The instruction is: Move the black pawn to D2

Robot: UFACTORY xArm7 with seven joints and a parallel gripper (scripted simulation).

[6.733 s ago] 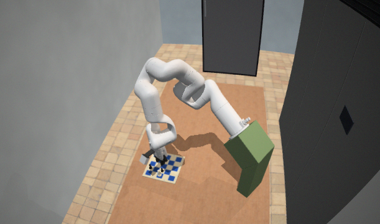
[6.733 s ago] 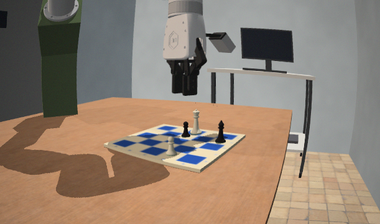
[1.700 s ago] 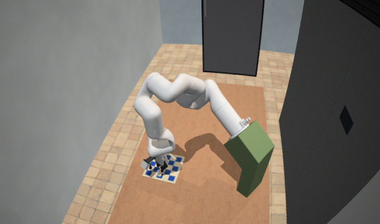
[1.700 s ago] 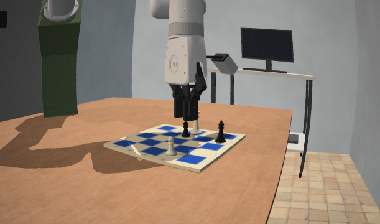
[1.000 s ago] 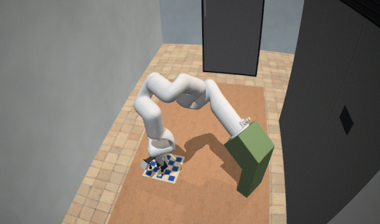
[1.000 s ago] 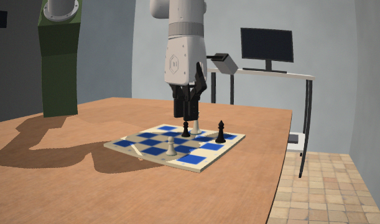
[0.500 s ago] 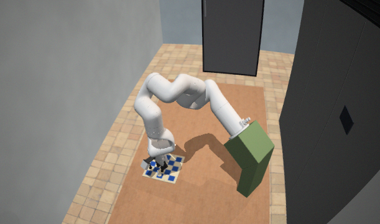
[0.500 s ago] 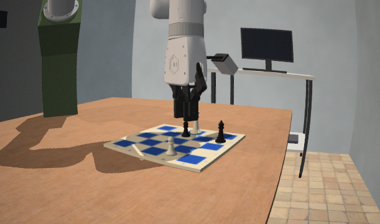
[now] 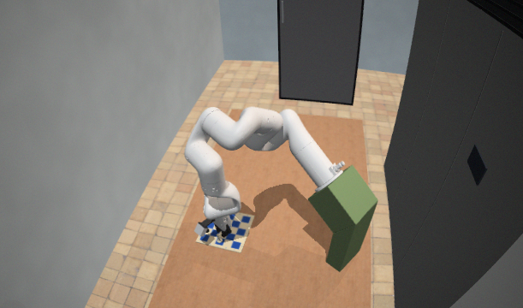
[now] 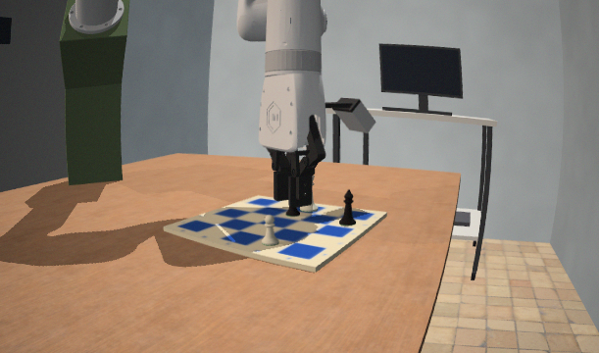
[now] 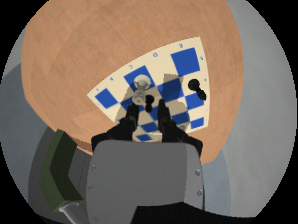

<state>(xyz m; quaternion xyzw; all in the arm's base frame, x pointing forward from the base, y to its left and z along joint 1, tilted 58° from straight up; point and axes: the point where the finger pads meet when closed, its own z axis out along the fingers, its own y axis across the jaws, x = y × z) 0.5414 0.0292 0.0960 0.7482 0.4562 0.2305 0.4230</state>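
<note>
My hand is 2 cm above the black pawn. From my hand the other things lie so: chessboard: 4 cm to the right, 4 cm below, 1 cm behind; black bishop: 8 cm ahead, 2 cm to the right, 2 cm below; white queen: 3 cm to the left, 2 cm ahead, 1 cm below.
</note>
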